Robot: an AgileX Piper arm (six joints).
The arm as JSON. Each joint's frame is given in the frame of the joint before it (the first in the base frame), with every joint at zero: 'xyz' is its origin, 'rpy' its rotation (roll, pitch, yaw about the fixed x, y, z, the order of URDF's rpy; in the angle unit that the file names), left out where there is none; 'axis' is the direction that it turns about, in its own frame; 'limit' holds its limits. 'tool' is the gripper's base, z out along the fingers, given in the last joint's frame.
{
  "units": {
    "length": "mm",
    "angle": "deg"
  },
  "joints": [
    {
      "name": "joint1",
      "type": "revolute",
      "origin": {
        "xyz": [
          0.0,
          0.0,
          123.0
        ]
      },
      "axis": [
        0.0,
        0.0,
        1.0
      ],
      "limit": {
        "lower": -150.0,
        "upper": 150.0
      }
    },
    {
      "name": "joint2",
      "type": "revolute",
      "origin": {
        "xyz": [
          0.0,
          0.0,
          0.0
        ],
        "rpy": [
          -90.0,
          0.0,
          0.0
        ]
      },
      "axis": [
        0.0,
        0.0,
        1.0
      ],
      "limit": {
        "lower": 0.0,
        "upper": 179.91
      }
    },
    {
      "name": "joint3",
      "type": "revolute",
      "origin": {
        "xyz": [
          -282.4,
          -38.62,
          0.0
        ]
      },
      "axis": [
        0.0,
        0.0,
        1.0
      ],
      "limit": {
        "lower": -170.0,
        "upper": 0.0
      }
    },
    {
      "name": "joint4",
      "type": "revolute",
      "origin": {
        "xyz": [
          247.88,
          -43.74,
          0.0
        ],
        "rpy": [
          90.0,
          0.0,
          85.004
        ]
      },
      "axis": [
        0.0,
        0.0,
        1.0
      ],
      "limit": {
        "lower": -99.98,
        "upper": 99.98
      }
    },
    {
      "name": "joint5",
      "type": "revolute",
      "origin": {
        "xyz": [
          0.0,
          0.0,
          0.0
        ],
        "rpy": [
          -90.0,
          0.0,
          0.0
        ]
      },
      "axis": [
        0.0,
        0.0,
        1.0
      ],
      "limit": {
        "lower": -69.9,
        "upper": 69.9
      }
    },
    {
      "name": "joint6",
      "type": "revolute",
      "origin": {
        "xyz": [
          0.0,
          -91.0,
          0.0
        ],
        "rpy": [
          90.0,
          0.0,
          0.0
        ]
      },
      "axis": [
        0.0,
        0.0,
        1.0
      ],
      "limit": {
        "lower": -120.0,
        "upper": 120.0
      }
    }
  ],
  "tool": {
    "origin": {
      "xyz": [
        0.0,
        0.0,
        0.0
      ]
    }
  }
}
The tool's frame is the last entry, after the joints.
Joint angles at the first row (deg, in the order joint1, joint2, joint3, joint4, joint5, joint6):
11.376, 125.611, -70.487, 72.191, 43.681, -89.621
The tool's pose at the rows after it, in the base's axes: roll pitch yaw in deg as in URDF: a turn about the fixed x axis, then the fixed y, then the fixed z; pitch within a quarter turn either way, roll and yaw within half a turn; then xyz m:
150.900 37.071 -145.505 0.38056 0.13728 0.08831
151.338 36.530 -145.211 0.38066 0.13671 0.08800
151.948 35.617 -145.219 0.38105 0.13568 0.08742
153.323 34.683 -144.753 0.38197 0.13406 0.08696
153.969 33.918 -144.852 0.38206 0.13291 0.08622
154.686 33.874 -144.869 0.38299 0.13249 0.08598
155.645 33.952 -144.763 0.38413 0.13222 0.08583
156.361 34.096 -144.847 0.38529 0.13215 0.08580
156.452 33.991 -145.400 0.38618 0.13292 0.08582
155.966 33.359 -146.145 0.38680 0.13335 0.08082
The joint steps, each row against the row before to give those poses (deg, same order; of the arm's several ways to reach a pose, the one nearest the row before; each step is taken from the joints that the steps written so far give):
-0.001, 0.000, 0.000, -0.917, 0.001, 0.267
0.001, 0.001, -0.135, -0.991, -0.208, 0.860
0.000, -0.001, -0.171, -1.376, -0.522, 1.554
0.000, -0.055, -0.244, -1.897, -0.924, 1.677
0.000, -0.038, -0.001, -1.110, -0.622, 1.265
0.040, 0.000, -0.063, -0.218, -0.716, 0.264
0.083, -0.017, -0.067, -0.155, -0.913, 0.117
0.079, 0.000, -0.076, 0.067, -0.792, 0.057
0.154, 0.059, -0.172, -0.001, -0.453, 0.644
0.056, 0.835, -0.237, 0.202, -0.166, 0.368

